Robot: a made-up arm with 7 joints.
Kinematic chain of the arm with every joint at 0, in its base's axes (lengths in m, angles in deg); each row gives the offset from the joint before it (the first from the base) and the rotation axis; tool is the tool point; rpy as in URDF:
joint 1: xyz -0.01 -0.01 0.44 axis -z
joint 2: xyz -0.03 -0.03 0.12 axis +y
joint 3: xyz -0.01 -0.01 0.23 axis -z
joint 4: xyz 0 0.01 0.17 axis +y
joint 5: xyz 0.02 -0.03 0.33 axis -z
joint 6: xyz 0 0.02 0.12 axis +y
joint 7: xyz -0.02 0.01 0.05 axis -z
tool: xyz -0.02 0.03 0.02 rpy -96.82 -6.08 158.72
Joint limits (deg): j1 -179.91..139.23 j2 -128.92..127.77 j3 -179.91..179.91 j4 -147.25..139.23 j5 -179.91..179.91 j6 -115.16..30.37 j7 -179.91..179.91
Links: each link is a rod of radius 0.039 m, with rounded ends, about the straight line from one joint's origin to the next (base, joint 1, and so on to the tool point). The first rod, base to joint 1, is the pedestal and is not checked.
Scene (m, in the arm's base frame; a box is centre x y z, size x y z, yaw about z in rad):
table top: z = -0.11
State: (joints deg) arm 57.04 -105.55 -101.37 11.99 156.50 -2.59 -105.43
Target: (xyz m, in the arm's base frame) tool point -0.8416 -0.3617 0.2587
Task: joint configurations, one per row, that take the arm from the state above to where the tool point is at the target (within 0.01 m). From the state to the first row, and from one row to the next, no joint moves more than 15 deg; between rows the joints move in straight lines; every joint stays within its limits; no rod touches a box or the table.
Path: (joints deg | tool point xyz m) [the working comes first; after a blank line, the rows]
Joints at the target: -11.24 -110.52 -98.27 -21.96 155.19 4.69 -107.16
Straight joint move there: clear.

1: 43.38 -106.54 -100.75 5.20 156.24 -1.13 -105.78 | -0.6149 0.6548 0.2756
2: 29.73 -107.54 -100.13 -1.59 155.97 0.32 -106.12 | -0.7928 0.4438 0.2695
3: 16.07 -108.53 -99.51 -8.38 155.71 1.78 -106.47 | -0.8962 0.1857 0.2646
4: 2.41 -109.52 -98.89 -15.17 155.45 3.23 -106.81 | -0.9131 -0.0925 0.2610
5: -11.24 -110.52 -98.27 -21.96 155.19 4.69 -107.16 | -0.8416 -0.3617 0.2587

